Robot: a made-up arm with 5 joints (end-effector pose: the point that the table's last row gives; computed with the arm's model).
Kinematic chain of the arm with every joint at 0, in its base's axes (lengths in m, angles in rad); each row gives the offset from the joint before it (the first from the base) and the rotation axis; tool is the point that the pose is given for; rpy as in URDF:
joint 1: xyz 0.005 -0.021 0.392 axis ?
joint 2: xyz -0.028 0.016 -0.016 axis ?
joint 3: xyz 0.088 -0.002 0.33 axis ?
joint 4: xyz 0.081 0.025 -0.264 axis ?
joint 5: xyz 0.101 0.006 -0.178 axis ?
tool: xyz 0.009 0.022 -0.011 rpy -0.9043 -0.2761 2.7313
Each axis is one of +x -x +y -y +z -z.
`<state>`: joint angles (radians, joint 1 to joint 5).
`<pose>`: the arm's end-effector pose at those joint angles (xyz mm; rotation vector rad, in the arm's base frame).
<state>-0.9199 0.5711 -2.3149 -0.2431 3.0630</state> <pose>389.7 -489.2 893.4 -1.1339 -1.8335 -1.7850</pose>
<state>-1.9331 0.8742 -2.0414 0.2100 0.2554</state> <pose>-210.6 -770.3 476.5 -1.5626 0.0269 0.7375</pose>
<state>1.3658 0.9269 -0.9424 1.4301 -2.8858</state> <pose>20.4 180.7 125.9 -1.9473 0.1743 1.0008</pose>
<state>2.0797 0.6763 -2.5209 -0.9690 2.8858</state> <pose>-231.8 359.5 938.1 1.9846 -1.0056 -0.4587</pose>
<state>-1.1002 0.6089 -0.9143 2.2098 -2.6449</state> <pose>115.1 -171.4 352.8 -0.4441 2.2961 -0.2890</pose>
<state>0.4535 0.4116 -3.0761 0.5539 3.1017</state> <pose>308.2 152.0 1091.8 0.3584 -1.8424 -0.9695</pose>
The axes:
joint 1: +z
joint 2: +y
joint 3: +y
joint 4: +y
joint 5: -z

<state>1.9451 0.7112 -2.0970 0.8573 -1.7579</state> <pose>-293.9 603.9 475.6 -0.3821 -0.1353 0.0190</pose>
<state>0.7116 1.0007 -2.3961 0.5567 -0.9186</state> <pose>546.4 532.4 453.6 0.0911 0.7422 -1.6929</pose>
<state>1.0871 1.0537 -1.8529 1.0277 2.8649</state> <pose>265.6 521.0 130.3 -0.8361 -0.4880 0.8624</pose>
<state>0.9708 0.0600 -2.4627 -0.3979 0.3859</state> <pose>38.5 137.7 1167.3 1.2429 2.0227 0.2588</pose>
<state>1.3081 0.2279 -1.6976 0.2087 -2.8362</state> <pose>137.4 574.3 755.6 0.3313 -0.9297 -0.0699</pose>
